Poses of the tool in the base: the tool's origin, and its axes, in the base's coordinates. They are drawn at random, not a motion.
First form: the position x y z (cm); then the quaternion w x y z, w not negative.
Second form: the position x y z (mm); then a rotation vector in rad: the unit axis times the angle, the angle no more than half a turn. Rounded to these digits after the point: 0 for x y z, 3 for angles.
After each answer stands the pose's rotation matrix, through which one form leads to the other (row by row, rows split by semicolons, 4 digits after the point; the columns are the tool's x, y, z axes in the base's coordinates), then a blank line. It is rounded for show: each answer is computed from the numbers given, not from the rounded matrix.
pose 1, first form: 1.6 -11.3 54.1 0.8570 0.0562 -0.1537 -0.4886
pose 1, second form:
16 -113 541 0.118 -0.323 -1.027
0.4753 0.8202 -0.3184; -0.8548 0.5162 0.0539; 0.2085 0.2465 0.9464

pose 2, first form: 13.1 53.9 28.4 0.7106 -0.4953 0.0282 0.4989
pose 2, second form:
131 539 284 -1.099 0.063 1.107
0.5006 -0.7370 -0.4541; 0.6811 0.0115 0.7321; -0.5343 -0.6758 0.5078

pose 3, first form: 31.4 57.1 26.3 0.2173 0.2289 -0.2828 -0.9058
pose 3, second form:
314 571 263 0.634 -0.783 -2.509
-0.8008 0.2642 -0.5375; -0.5231 -0.7456 0.4128; -0.2918 0.6118 0.7353

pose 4, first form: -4.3 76.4 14.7 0.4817 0.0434 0.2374 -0.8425
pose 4, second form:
-43 764 147 0.106 0.579 -2.054
-0.5322 0.8322 0.1556; -0.7910 -0.4233 -0.4418; -0.3018 -0.3582 0.8835

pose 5, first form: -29.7 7.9 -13.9 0.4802 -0.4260 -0.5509 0.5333
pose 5, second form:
-297 79 -139 -1.039 -1.344 1.301
-0.1758 -0.0428 -0.9835; 0.9816 0.0682 -0.1785; 0.0747 -0.9968 0.0300

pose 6, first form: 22.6 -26.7 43.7 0.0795 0.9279 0.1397 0.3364
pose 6, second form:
226 -267 437 2.776 0.418 1.006
0.7346 0.2058 0.6465; 0.3127 -0.9483 -0.0535; 0.6021 0.2415 -0.7610

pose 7, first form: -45.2 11.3 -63.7 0.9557 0.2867 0.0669 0.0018
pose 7, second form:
-452 113 -637 0.582 0.136 0.004
0.9910 0.0349 0.1289; 0.0418 0.8356 -0.5477; -0.1268 0.5482 0.8267

